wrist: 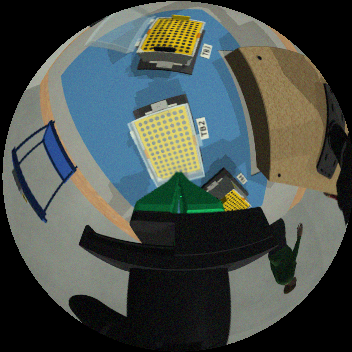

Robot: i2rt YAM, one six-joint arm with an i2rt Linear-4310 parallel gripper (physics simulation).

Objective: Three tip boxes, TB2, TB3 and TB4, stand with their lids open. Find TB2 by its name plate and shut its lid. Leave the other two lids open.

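Places are measured from the arm's base along level axes (x back, y up, z left), in metres.
Pixels of known places: gripper, fingertip midpoint: (178, 176).
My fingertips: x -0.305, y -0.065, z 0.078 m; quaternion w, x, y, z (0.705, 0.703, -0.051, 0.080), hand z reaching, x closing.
Note:
For each thing: its top centre in the pictures, then the offset to it from my fingertips. Level surfaces: height alone.
- TB2 at its top centre: (177, 148) dx +0.002, dy -0.050, dz -0.012 m
- TB3 at its top centre: (172, 27) dx +0.037, dy -0.053, dz -0.226 m
- TB4 at its top centre: (232, 211) dx +0.112, dy -0.053, dz +0.179 m
- blue mat at its surface level: dy -0.128 m
TB2 (169, 142) stands in the middle of the view, with its name plate (202, 128) at its right side. Its clear lid lies over the yellow tip rack, which looks pale through it; whether the lid is fully seated I cannot tell. TB3 (172, 37) stands at the top, its rack uncovered and its clear lid (116, 32) open to the left. TB4 (235, 199) is at the lower right, partly hidden by my gripper; its visible yellow rack looks uncovered, and its lid cannot be made out. My gripper (178, 176) is shut and empty, its green tips at the near edge of TB2 in the view.
The boxes stand on a blue mat (95, 105) with a grey border and a wooden table edge (92, 197) on the left. A large brown speckled block (295, 125) stands at the right. A blue framed object (59, 152) is at the left. A figure in green (283, 262) shows at the lower right.

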